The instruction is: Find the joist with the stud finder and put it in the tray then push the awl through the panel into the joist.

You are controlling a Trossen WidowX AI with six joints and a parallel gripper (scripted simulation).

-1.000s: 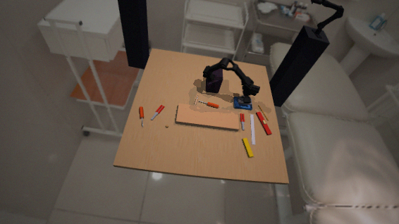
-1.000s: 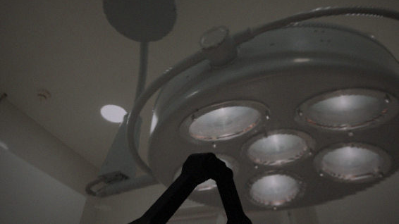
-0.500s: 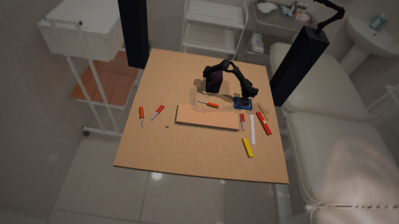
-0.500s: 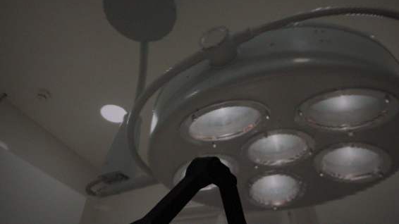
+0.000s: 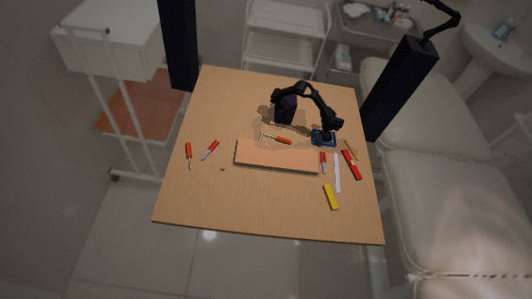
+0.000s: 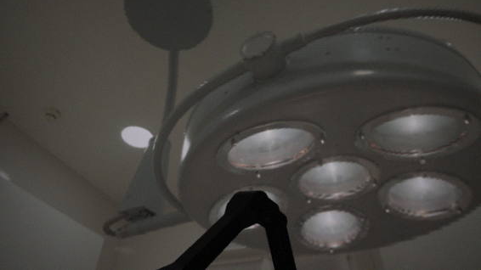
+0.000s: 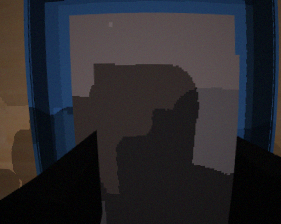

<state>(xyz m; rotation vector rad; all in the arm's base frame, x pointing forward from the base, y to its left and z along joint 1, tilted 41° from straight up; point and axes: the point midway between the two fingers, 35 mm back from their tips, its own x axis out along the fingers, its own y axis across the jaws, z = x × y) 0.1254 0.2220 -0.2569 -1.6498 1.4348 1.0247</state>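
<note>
Right now the stud finder is 2 cm to the right of my gripper tip and 2 cm above it. Round my gripper tip: green light: 4 cm to the right, 3 cm above; then red bar: 19 cm to the left, 17 cm ahead, 1 cm below; then blue tray: 2 cm below, 1 cm to the right.
</note>
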